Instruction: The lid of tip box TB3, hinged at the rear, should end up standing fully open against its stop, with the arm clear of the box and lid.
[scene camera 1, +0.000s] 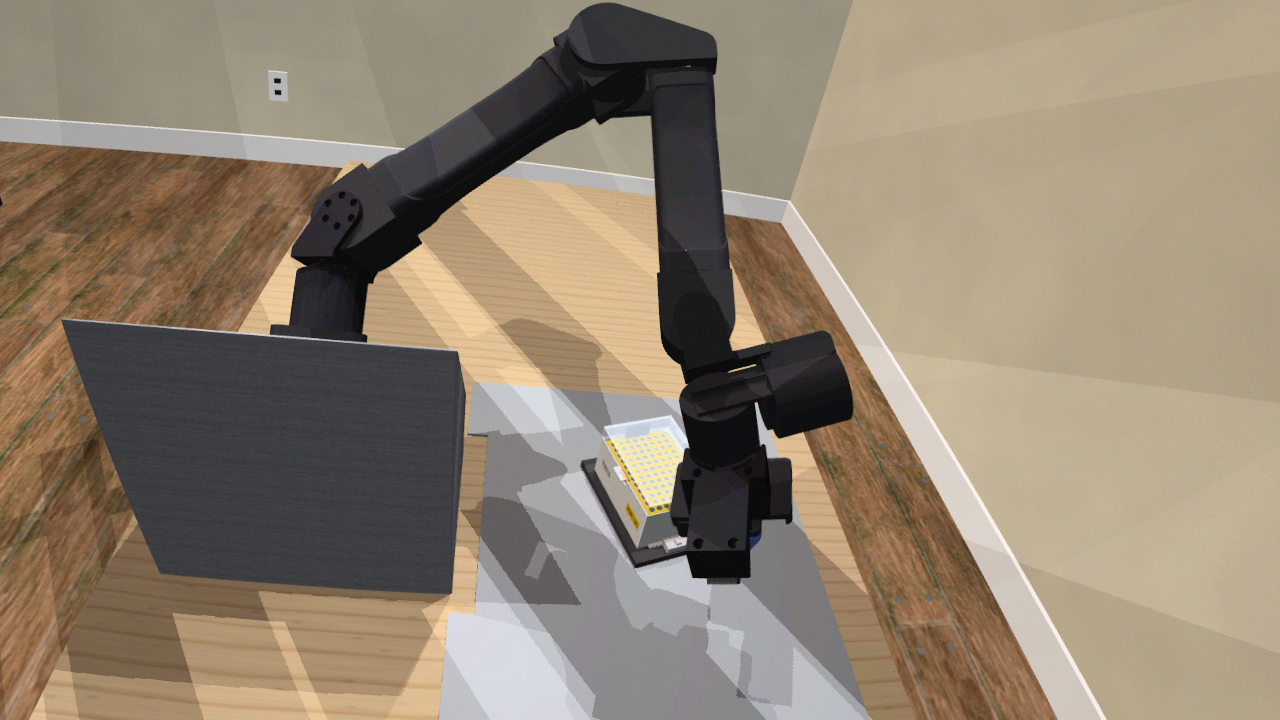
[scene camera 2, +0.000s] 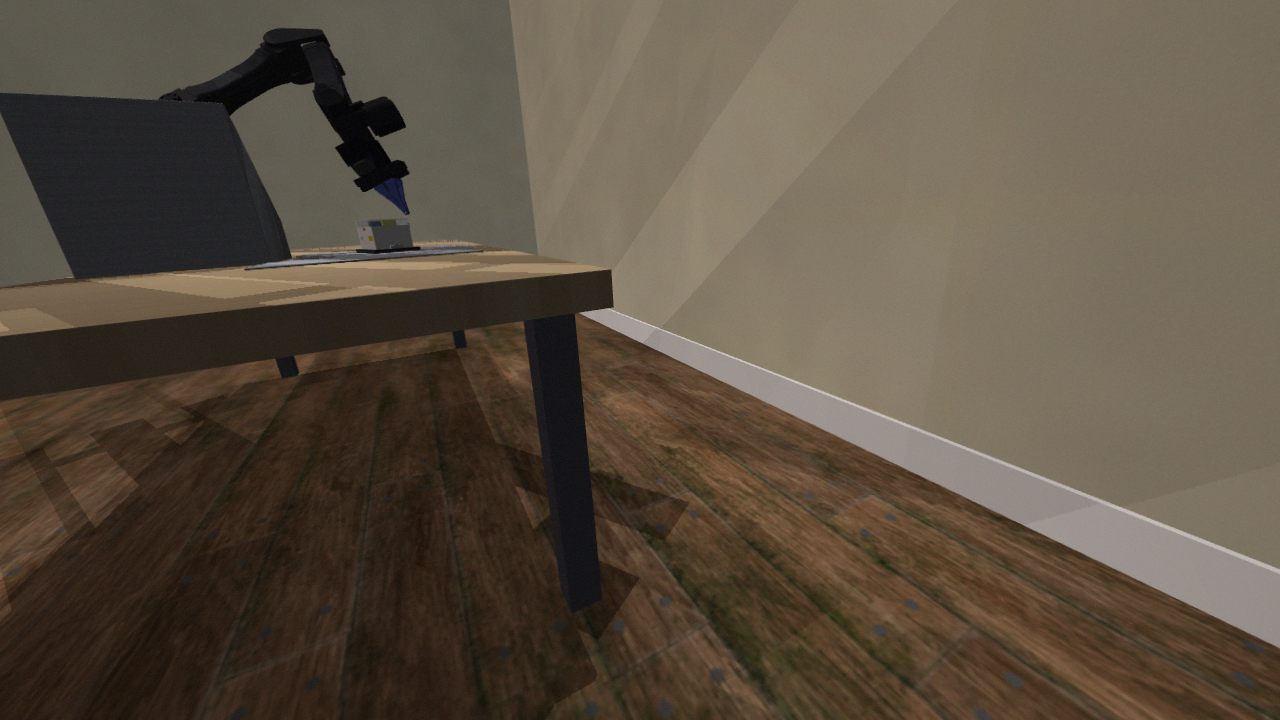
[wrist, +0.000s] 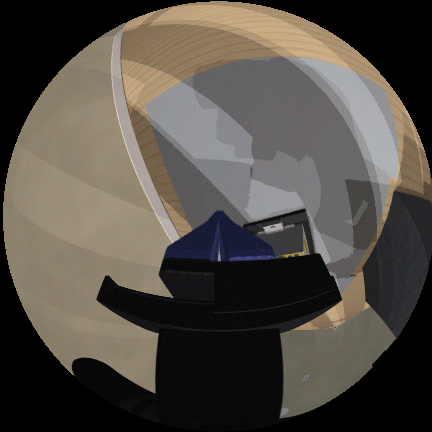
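Where they show: gripper, fingertip midpoint: (scene camera 2: 408, 214) (wrist: 218, 216); arm's base, origin of the base link: (scene camera 1: 322, 361) (scene camera 2: 172, 156).
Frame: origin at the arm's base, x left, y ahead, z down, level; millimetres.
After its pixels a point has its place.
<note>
Tip box TB3 (scene camera 1: 657, 530) {z 178, x -60, y 323 mm} (scene camera 2: 391, 236) {z 174, x -56, y 343 mm} (wrist: 292, 243) {z 166, x -60, y 319 mm} is pale, with a yellow tip rack (scene camera 1: 642, 456) showing on top, and sits on a dark base (scene camera 1: 608, 514) {z 206, x -11, y 285 mm} (wrist: 280, 217) {z 203, x -76, y 336 mm}. A clear panel with pale edges, seemingly the lid (scene camera 1: 638, 427) {z 133, x 51, y 322 mm}, shows at the box's far end in scene camera 1; I cannot tell its angle. My gripper (scene camera 2: 407, 210) {z 128, x -139, y 376 mm} (wrist: 218, 216) {z 128, x -139, y 376 mm} is shut and empty, its blue fingertips pointing down. In scene camera 2 the tips appear a little above the box top. In scene camera 1 my wrist covers the fingertips and the box's right side.
A large dark block (scene camera 1: 268, 456) {z 37, x -76, y -39 mm} (scene camera 2: 134, 183) {z 56, x -74, y -51 mm} (wrist: 400, 255) stands on the wooden table (scene camera 1: 214, 662) {z 213, x -155, y -106 mm} (scene camera 2: 572, 288) {z 229, x -853, y 405 mm}, to the left of the box in scene camera 1. A grey mat (scene camera 1: 537, 667) {z 210, x -183, y 179 mm} (wrist: 280, 100) {z 211, x -227, y 293 mm} lies under the box. A wall (scene camera 1: 1118, 268) (scene camera 2: 895, 223) rises beyond the table's right side.
</note>
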